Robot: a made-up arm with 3 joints. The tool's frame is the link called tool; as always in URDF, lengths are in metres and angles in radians.
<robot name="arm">
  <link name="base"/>
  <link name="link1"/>
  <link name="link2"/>
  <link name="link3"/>
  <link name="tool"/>
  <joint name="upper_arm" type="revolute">
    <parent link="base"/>
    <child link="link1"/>
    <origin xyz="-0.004 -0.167 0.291" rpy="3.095 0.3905 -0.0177"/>
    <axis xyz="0 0 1"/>
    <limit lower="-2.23" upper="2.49"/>
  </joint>
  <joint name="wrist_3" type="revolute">
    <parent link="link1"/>
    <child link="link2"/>
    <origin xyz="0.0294 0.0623 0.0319" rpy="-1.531 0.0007 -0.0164"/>
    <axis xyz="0 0 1"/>
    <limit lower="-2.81" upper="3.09"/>
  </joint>
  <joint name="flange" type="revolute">
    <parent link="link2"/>
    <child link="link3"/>
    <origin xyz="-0.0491 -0.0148 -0.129" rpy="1.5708 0 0.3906"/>
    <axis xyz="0 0 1"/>
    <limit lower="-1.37" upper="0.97"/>
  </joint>
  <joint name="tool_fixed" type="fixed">
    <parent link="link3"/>
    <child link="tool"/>
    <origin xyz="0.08 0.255 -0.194" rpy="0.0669 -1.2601 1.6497"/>
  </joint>
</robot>
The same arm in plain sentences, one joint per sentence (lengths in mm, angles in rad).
The arm has three revolute joints in a row. What follows holds with every joint at zero, and every direction is one of the base frame's. The first joint sits 4 mm along -x and 167 mm along -y and 291 mm along +z from the base frame's origin and rotates about the direction (-0.381006, -0.039801, -0.923715), from -2.23 to 2.49 rad. The second joint sits 15 mm along +x and 64 mm along -y and 38 mm along -z from the first joint and rotates about the direction (0.0001, -1, 0), from -2.81 to 3.09 rad. The third joint sits 51 mm along -x and 129 mm along +y and 5 mm along +z from the second joint and rotates about the direction (0.0001, 0, -1), from -1.37 to 0.97 rad. The tool frame, which is the frame that the pose is given for, sits 80 mm along +x and 255 mm along -y and 194 mm along +z from the third joint; its axes are the base frame's turned by roll -3.0744, pitch 1.2601 and yaw -1.6493 rad (as in URDF: about the fixed x, then y, then z).
